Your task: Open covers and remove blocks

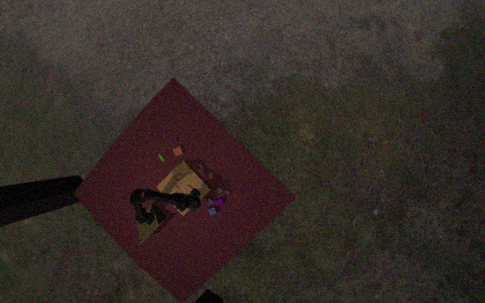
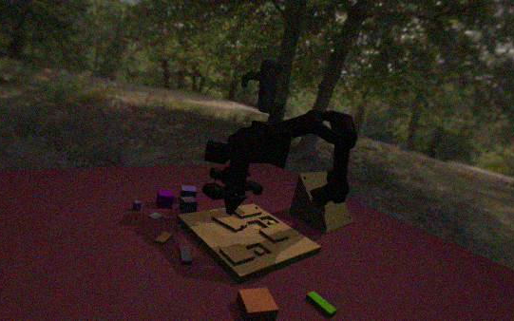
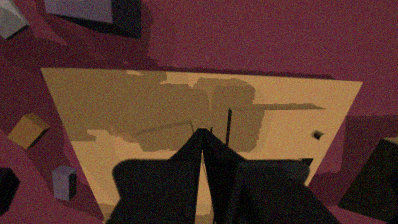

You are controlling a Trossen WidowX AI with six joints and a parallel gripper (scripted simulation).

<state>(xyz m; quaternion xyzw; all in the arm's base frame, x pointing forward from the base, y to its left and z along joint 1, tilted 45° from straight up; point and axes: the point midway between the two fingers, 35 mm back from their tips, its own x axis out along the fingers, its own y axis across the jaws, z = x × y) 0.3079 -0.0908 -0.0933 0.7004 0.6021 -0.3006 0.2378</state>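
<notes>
My gripper tip is now 6 cm short of the dark block, 12 cm to the left of it and 1 cm above it. From my gripper tip the other things lie so: magenta cube 11 cm ahead, 18 cm to the right; then flat orange tile 21 cm ahead, 1 cm to the right, 2 cm below; then grey bar 21 cm ahead, 8 cm to the left, 2 cm below.
</notes>
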